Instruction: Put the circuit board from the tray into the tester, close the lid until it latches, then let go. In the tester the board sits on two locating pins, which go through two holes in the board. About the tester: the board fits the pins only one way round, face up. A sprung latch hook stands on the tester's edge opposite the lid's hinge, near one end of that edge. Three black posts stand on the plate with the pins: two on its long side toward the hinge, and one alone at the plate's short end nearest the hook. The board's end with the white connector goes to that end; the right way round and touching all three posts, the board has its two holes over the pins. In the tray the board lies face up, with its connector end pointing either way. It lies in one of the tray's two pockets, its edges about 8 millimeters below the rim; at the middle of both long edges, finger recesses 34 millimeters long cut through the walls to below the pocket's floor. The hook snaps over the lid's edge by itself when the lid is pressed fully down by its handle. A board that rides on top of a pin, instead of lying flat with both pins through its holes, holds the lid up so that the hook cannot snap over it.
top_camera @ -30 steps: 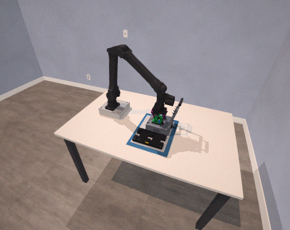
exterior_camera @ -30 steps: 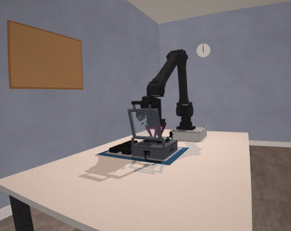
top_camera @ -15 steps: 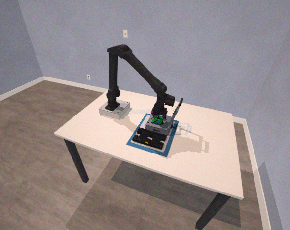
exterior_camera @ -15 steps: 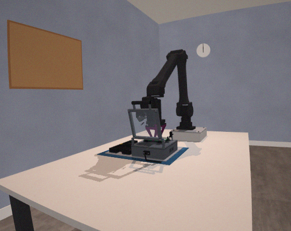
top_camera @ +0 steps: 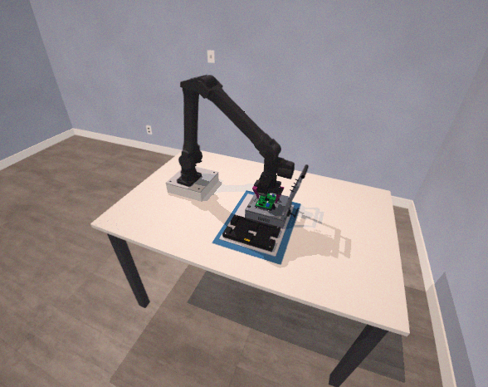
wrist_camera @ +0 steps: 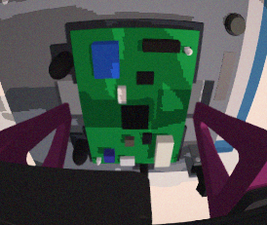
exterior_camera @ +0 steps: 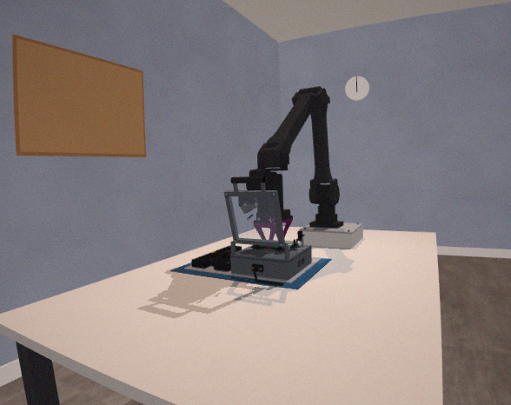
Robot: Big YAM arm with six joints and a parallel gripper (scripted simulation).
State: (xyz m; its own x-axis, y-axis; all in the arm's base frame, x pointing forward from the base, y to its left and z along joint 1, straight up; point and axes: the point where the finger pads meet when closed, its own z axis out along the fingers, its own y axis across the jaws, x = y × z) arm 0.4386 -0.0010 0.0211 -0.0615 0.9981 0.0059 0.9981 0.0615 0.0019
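Now: the green circuit board 1 cm below my hand. Also, from my hand: clear lid 12 cm ahead, 1 cm to the left, 10 cm above; small latch hook 7 cm behind, 5 cm to the left, 1 cm above.
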